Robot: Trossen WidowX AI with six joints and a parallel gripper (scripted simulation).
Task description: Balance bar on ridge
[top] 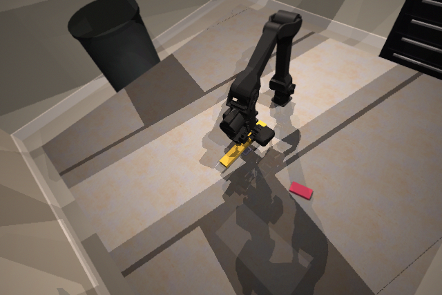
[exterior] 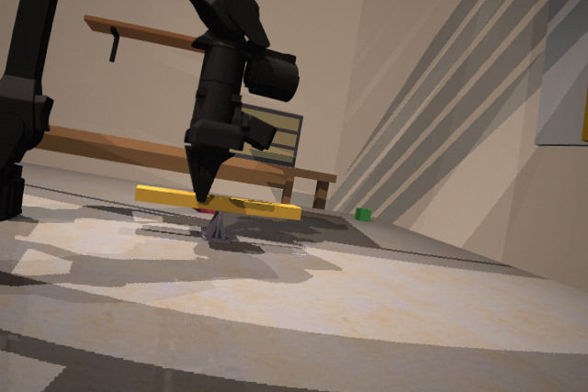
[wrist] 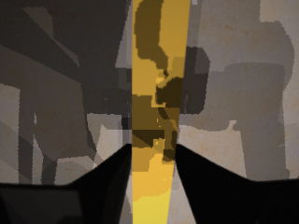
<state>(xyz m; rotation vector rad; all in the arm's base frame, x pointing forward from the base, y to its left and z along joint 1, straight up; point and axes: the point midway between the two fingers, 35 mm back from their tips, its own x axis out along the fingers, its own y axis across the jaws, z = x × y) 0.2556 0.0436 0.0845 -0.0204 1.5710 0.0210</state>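
My gripper tip is 3 cm short of the yellow bar. From my gripper tip the other things lie so: flat red block 3 cm ahead, 25 cm to the left, 4 cm below; then small green cube 48 cm ahead, 46 cm to the left, 3 cm below.
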